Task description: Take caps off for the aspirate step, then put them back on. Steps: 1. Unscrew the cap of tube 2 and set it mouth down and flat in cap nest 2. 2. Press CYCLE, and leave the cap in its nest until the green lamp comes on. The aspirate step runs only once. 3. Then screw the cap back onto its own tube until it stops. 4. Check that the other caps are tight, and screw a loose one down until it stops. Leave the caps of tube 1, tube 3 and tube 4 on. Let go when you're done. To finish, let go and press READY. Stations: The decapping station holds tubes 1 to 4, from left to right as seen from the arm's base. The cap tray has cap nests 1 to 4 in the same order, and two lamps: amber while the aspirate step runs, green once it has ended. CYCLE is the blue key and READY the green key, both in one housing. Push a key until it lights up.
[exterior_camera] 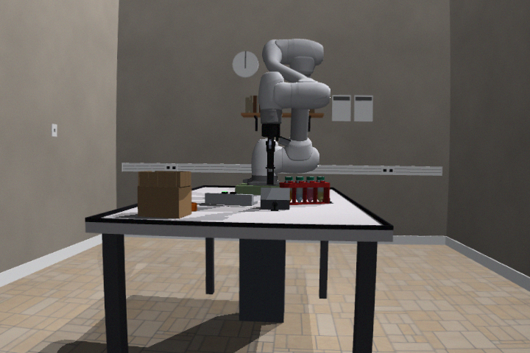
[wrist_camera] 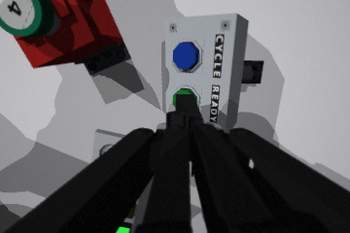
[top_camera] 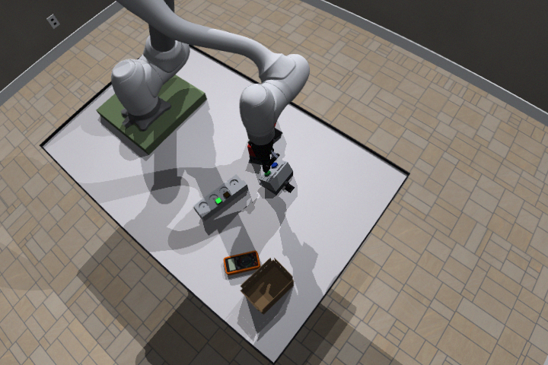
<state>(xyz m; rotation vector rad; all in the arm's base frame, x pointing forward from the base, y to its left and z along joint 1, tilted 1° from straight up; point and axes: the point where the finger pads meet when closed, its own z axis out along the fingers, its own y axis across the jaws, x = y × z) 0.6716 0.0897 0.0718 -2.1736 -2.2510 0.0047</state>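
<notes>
The green key is 60 mm below my hand. Round my hand: orange multimeter 330 mm to the right, 150 mm ahead, 110 mm below; then grey key housing 70 mm below, 20 mm to the left, 20 mm ahead; then blue key 60 mm below, 40 mm to the left.
</notes>
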